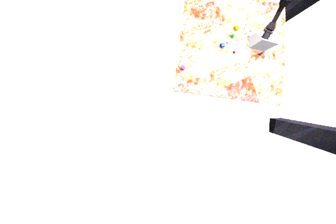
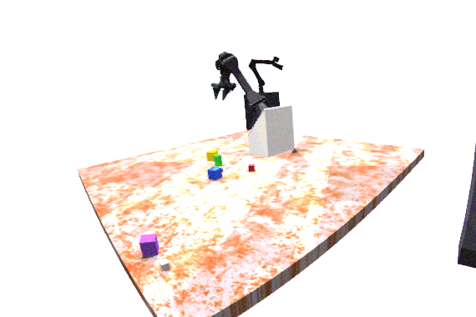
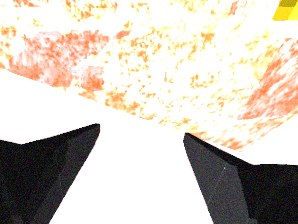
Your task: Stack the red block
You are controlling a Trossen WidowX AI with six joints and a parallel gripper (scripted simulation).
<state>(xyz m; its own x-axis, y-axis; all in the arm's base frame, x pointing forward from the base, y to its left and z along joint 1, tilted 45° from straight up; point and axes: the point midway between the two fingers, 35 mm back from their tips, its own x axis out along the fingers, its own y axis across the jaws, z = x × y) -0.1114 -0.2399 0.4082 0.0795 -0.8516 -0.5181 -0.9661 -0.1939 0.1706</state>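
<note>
The red block is 37 cm ahead of my gripper tip, 56 cm to the left of it and 26 cm below it. The rest, counted from my gripper tip: purple block (95 cm ahead, 76 cm to the left, 25 cm below); blue block (51 cm ahead, 50 cm to the left, 25 cm below); yellow block (33 cm ahead, 28 cm to the left, 25 cm below).
</note>
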